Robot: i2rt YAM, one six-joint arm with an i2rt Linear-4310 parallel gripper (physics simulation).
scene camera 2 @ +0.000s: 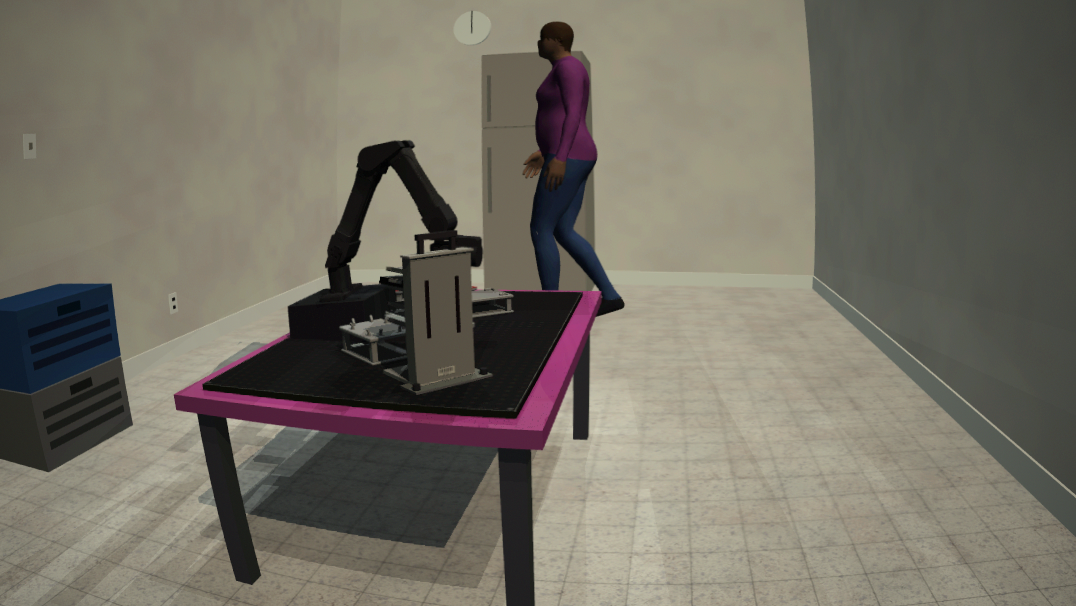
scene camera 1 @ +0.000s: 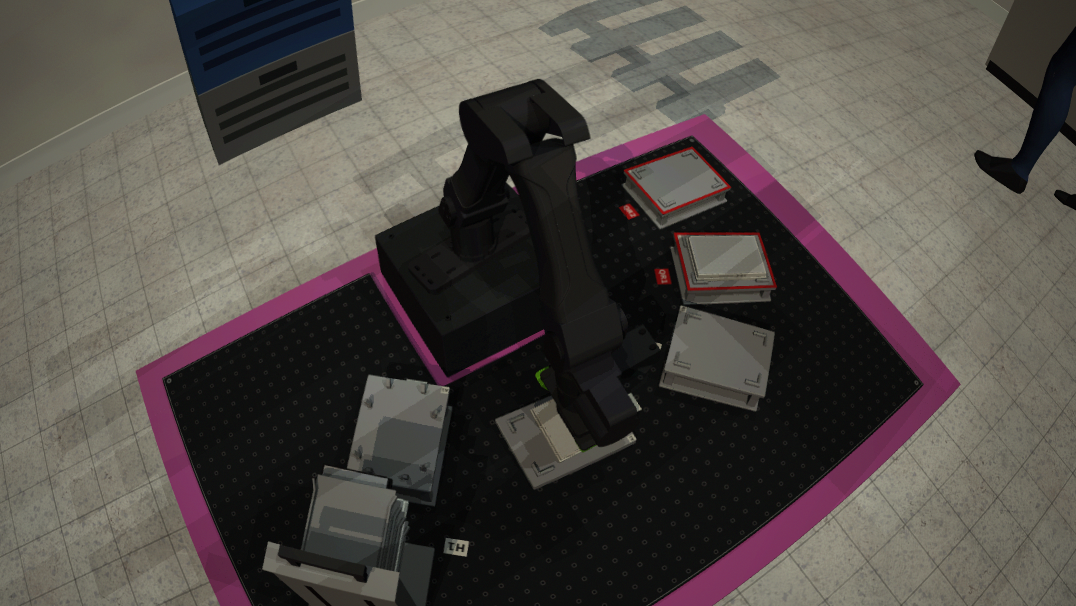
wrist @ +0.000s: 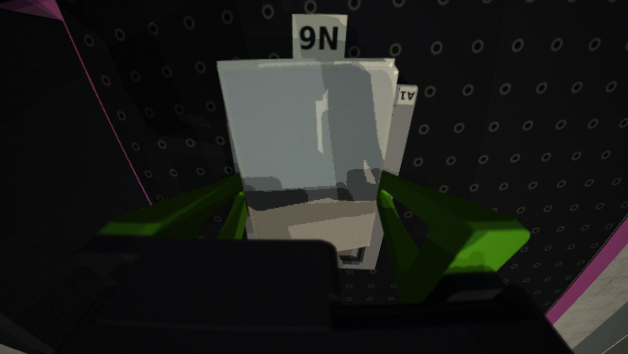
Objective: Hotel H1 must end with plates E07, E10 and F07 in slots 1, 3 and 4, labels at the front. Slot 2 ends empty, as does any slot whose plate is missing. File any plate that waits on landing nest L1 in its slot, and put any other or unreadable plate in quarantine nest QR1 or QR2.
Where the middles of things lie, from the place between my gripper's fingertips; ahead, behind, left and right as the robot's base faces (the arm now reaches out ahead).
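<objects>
My hand, measured from the nest N6 (scene camera 1: 534, 455), is 10 mm above it and 10 mm to the left of it.
</objects>
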